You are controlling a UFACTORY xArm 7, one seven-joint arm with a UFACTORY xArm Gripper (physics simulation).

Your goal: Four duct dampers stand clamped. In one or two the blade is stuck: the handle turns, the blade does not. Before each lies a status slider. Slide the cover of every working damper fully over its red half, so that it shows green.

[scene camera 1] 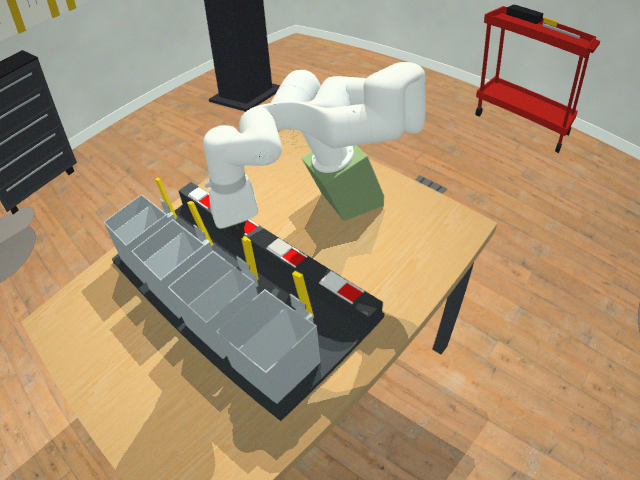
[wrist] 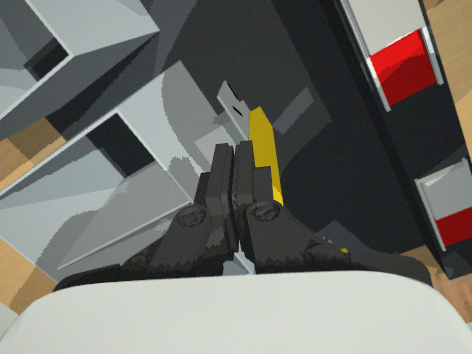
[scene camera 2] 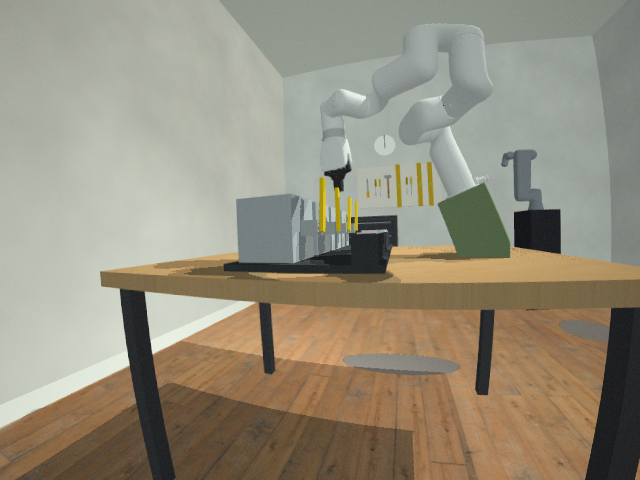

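Where they show: gripper, between the fingertips: (scene camera 1: pixel 239 236) (wrist: pixel 238 169) (scene camera 2: pixel 339 191); arm's base, origin of its link: (scene camera 1: pixel 333 156) (scene camera 2: pixel 463 195).
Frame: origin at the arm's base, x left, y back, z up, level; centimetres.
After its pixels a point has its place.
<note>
Four grey duct dampers stand in a row, the nearest damper (scene camera 1: pixel 292 374) @(x 27.8, y -58.0, z -10.9 cm) (scene camera 2: pixel 263 229) @(x 27.9, y -56.7, z -9.2 cm) at the row's near end. Their yellow handles (scene camera 1: pixel 165 197) @(x -34.2, y -37.7, z -2.4 cm) (scene camera 1: pixel 200 223) @(x -16.1, y -39.5, z -2.6 cm) (scene camera 1: pixel 250 258) @(x 4.4, y -41.9, z -1.9 cm) (scene camera 1: pixel 303 294) @(x 21.4, y -43.8, z -1.6 cm) stand upright or slightly leaning. Red halves (scene camera 1: pixel 205 200) @(x -30.7, y -25.9, z -11.1 cm) (scene camera 1: pixel 250 227) @(x -10.1, y -27.4, z -11.1 cm) (scene camera 1: pixel 294 256) @(x 7.1, y -29.4, z -11.1 cm) (scene camera 1: pixel 349 292) @(x 25.5, y -31.8, z -11.1 cm) show on all four sliders; light covers (scene camera 1: pixel 197 193) @(x -34.8, y -25.5, z -10.3 cm) (scene camera 1: pixel 279 246) @(x 2.1, y -29.3, z -10.3 cm) (scene camera 1: pixel 334 281) @(x 20.9, y -31.4, z -10.2 cm) lie beside them, the second cover hidden in scene camera 1. My gripper (scene camera 2: pixel 339 189) @(x 0.9, y -40.9, z 2.9 cm) (wrist: pixel 238 169) @(x 0.9, y -40.9, z 2.9 cm) is shut and empty, on the duct side of the second handle from the far end (wrist: pixel 262 140) @(x 2.6, y -40.7, z -3.3 cm). Contact is unclear. Blade positions are unclear.
A black slider rail (scene camera 1: pixel 320 271) @(x 15.7, y -30.0, z -11.1 cm) (scene camera 2: pixel 366 250) @(x 33.7, y -32.3, z -14.4 cm) runs beside the handles. The dampers and rail stand on a black base (scene camera 1: pixel 330 361) @(x 30.6, y -47.7, z -17.4 cm) on the wooden table (scene camera 1: pixel 429 227) @(x 29.7, y 7.3, z -19.2 cm). The arm's green mount (scene camera 1: pixel 356 191) @(x 8.2, y -0.7, z -9.2 cm) (scene camera 2: pixel 474 222) @(x 8.4, y -0.2, z -9.0 cm) stands beyond the rail.
</note>
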